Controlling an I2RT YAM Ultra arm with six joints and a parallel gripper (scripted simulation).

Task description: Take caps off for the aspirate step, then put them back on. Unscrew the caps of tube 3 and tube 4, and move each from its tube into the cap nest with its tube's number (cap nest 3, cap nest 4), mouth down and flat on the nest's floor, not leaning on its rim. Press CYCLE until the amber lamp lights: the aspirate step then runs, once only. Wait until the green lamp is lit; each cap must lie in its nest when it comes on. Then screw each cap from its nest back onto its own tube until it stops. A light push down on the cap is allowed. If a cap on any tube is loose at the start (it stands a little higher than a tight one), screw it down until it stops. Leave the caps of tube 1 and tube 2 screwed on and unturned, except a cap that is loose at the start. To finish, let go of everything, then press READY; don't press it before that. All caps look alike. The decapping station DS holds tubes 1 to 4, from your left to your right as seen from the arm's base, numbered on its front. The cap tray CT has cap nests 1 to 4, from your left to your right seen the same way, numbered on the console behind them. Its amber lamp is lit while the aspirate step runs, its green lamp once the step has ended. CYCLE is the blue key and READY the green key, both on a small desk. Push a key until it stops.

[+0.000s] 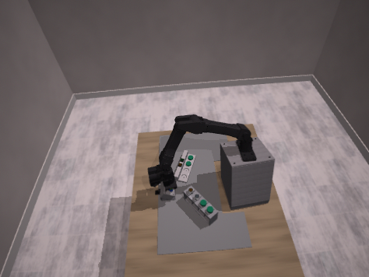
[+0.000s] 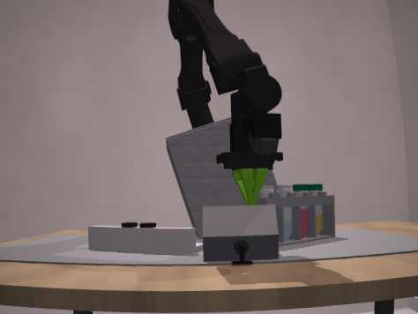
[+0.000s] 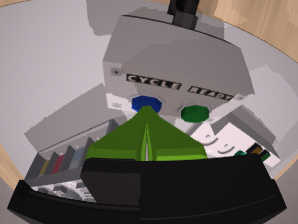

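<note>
Right now the blue cycle key is 10 mm below my hand. From my hand the other things lie so: green ready key 40 mm to the right, 10 mm below.
</note>
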